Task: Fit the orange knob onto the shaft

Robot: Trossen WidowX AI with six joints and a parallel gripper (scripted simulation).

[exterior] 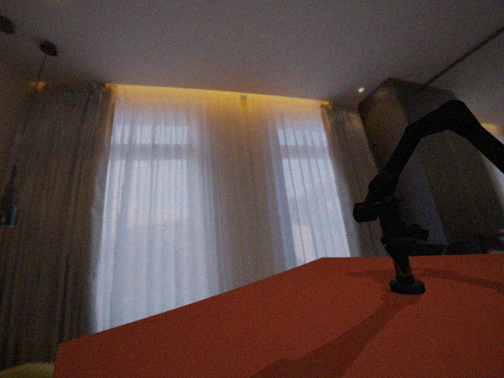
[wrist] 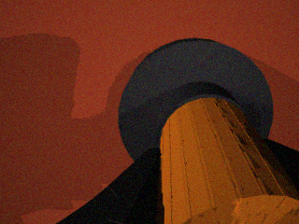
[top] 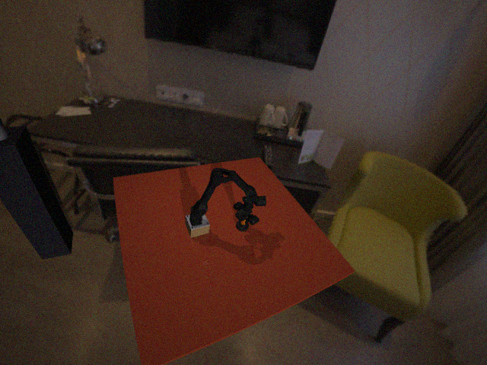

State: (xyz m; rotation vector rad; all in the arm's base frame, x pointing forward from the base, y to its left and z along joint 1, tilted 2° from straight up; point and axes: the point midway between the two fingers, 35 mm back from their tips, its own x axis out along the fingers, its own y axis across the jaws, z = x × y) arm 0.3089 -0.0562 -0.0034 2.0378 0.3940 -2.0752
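Now: the orange knob 2 cm above my gripper tip. Also, from my gripper tip: round dark pedestal (2 cm below).
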